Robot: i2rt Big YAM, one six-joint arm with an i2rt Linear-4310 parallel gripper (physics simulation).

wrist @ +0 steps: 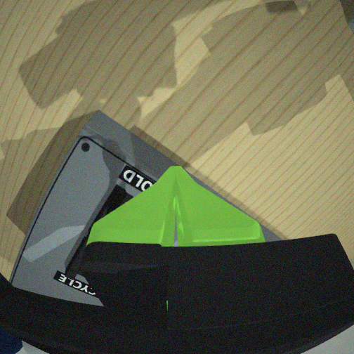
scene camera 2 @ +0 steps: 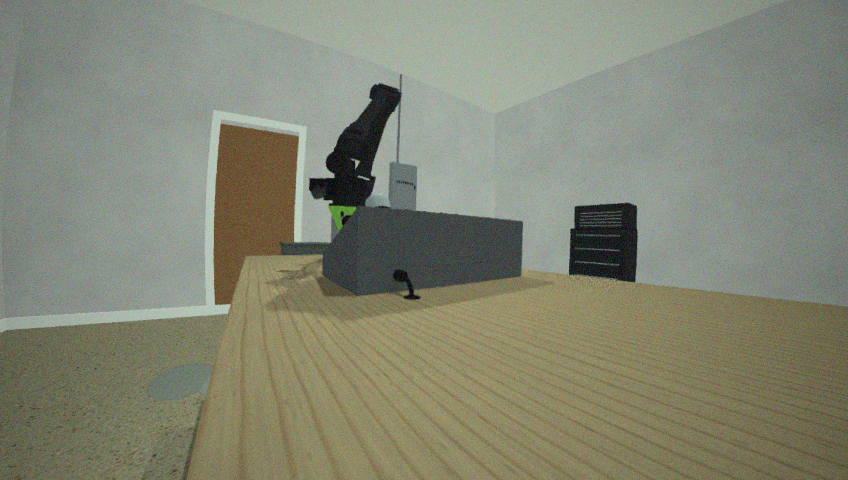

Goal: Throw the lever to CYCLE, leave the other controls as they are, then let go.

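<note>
The grey control box stands on the wooden table. In the wrist view its panel shows a dark lever slot between a partly covered HOLD label and a CYCLE label. The lever itself cannot be made out there; the fingers and gripper body cover part of the slot. My gripper is shut and empty, its green fingertips together over the panel beside the slot. In the scene view the fingers are at the box's sloped left side, next to a small dark round shape that may be the lever's knob.
A pale dome shows above the box's top edge. A small black stalk-like object stands on the table near the box's back. A grey cabinet, a black tool chest and a brown door are farther off.
</note>
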